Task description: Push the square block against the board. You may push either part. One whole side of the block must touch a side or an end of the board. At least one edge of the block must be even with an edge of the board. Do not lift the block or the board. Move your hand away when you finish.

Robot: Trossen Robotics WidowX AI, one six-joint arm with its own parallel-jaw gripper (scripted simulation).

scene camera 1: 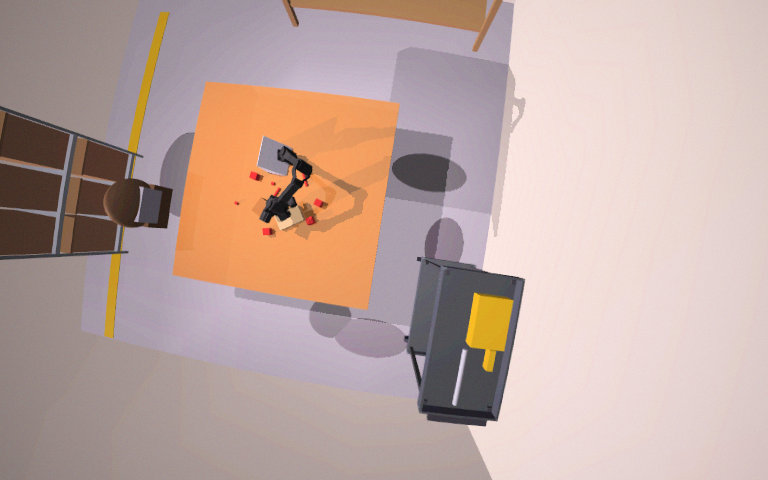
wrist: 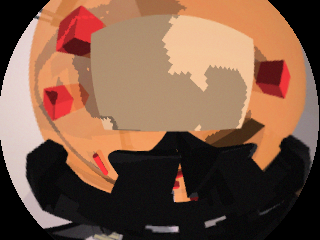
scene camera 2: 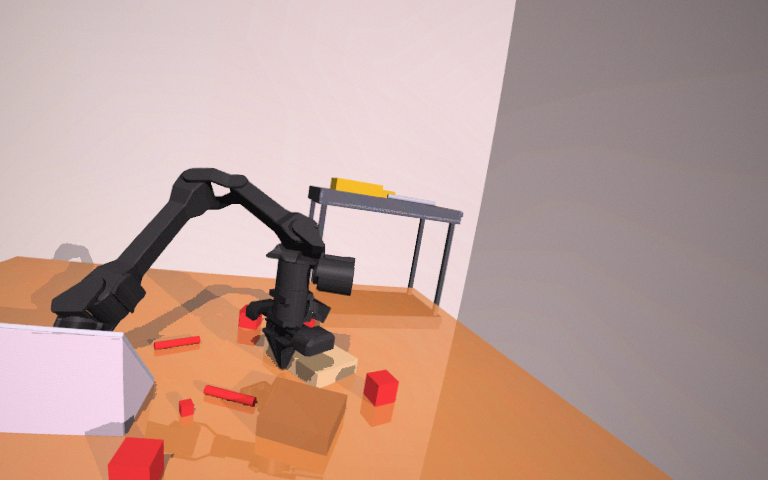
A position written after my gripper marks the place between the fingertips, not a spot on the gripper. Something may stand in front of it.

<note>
In view: my gripper (scene camera 2: 282, 368), a pale board (scene camera 2: 320, 370) and a brown square block (scene camera 2: 303, 416).
The pale board also shows in the wrist view (wrist: 161, 72). The brown square block is seen too in the wrist view (wrist: 251, 132). My gripper also shows in the wrist view (wrist: 173, 127).
</note>
